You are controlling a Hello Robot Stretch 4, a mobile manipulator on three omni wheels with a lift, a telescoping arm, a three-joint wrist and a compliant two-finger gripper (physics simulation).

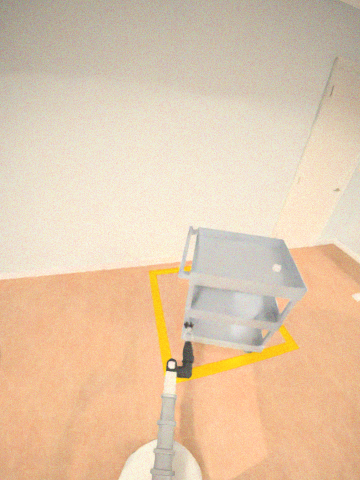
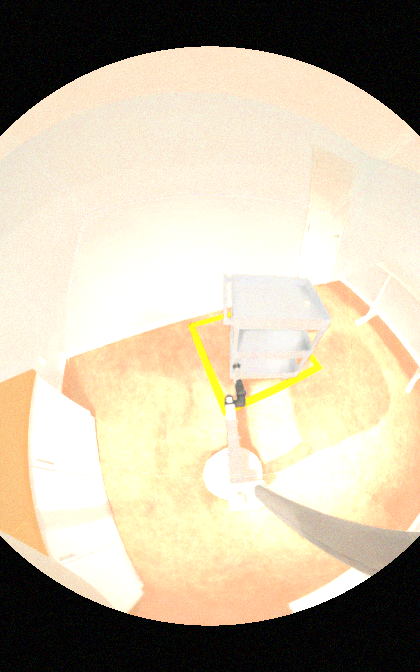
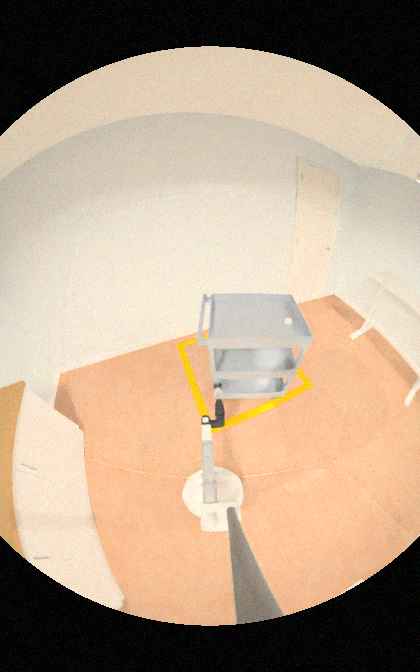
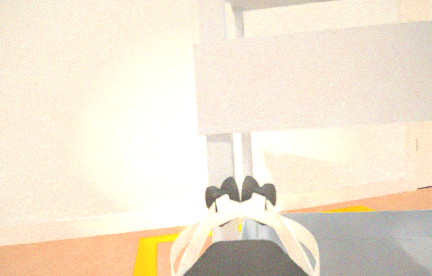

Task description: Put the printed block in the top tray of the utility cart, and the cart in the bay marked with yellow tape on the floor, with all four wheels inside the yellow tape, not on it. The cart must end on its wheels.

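The grey utility cart (image 1: 240, 283) (image 2: 275, 323) (image 3: 257, 342) (image 4: 310, 82) stands upright over the bay of yellow tape (image 1: 160, 320) (image 2: 206, 363) (image 3: 192, 381) (image 4: 145, 255), its handle to the left. A wheel (image 1: 248, 351) shows near the front tape; whether it touches cannot be told, and the other wheels are hidden. The small whitish block (image 1: 277, 268) (image 2: 307, 303) (image 3: 288, 321) lies in the top tray towards the right. My gripper (image 1: 188, 325) (image 2: 236, 366) (image 3: 218, 385) (image 4: 240, 191) is shut and empty, low at the cart's near left post; contact is unclear.
A wall (image 1: 125, 175) rises close behind the bay, with a door (image 1: 315, 160) (image 3: 315, 225) at the back right. White cabinets (image 2: 65, 465) (image 3: 55, 465) stand at the left. A white table's leg (image 3: 367, 312) shows at the right. My round base (image 3: 192, 492) is in front of the bay.
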